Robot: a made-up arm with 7 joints. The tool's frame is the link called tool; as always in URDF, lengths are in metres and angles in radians.
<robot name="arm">
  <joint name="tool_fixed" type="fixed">
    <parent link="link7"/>
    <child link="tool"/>
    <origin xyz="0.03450 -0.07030 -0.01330" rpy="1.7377 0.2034 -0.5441"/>
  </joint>
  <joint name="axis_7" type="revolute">
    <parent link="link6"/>
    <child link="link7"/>
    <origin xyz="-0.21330 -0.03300 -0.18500"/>
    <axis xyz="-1 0 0"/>
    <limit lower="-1.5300" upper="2.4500" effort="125" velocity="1.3"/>
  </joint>
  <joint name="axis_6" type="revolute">
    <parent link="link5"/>
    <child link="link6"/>
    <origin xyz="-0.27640 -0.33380 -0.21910"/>
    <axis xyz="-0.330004 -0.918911 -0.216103"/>
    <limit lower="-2.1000" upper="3.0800" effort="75" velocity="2.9"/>
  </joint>
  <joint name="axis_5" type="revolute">
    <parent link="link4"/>
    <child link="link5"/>
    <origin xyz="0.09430 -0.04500 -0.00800"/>
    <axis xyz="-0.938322 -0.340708 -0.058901"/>
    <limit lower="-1.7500" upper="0.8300" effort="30" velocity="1.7"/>
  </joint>
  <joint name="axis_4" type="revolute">
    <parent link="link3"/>
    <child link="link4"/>
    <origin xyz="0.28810 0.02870 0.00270"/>
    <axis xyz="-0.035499 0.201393 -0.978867"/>
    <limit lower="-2.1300" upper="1.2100" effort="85" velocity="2.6"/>
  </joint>
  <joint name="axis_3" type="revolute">
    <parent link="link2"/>
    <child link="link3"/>
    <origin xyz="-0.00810 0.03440 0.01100"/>
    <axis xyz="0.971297 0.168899 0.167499"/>
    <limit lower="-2.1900" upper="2.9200" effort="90" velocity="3.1"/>
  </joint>
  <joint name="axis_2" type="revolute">
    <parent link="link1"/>
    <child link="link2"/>
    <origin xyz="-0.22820 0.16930 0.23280"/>
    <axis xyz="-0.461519 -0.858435 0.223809"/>
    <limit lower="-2.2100" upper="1.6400" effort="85" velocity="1.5"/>
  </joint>
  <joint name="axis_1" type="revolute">
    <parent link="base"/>
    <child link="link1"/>
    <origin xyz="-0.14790 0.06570 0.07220"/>
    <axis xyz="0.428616 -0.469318 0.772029"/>
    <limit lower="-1.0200" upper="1.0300" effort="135" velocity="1.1"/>
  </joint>
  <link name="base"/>
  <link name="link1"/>
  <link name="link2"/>
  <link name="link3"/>
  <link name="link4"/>
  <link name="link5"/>
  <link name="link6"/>
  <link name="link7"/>
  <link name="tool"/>
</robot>
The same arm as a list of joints. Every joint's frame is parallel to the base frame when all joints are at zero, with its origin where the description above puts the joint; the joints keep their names.
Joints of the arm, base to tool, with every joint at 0 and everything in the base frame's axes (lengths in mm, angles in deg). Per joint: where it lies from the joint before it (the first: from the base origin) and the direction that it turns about. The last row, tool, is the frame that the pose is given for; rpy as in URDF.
axis_1: axis 0.428616 -0.469318 0.772029 xyz -147.9 65.7 72.2
axis_2: axis -0.461519 -0.858435 0.223809 xyz -228.2 169.3 232.8
axis_3: axis 0.971297 0.168899 0.167499 xyz -8.1 34.4 11
axis_4: axis -0.035499 0.201393 -0.978867 xyz 288.1 28.7 2.7
axis_5: axis -0.938322 -0.340708 -0.058901 xyz 94.3 -45 -8
axis_6: axis -0.330004 -0.918911 -0.216103 xyz -276.4 -333.8 -219.1
axis_7: axis -x xyz -213.3 -33 -185
tool: xyz 34.5 -70.3 -13.3 rpy 99.56 11.65 -31.17
Joint limits (deg, base to tool): -58.44..59.01 -126.62..93.97 -125.48..167.3 -122.04..69.33 -100.27..47.56 -120.32..176.47 -87.66..140.37

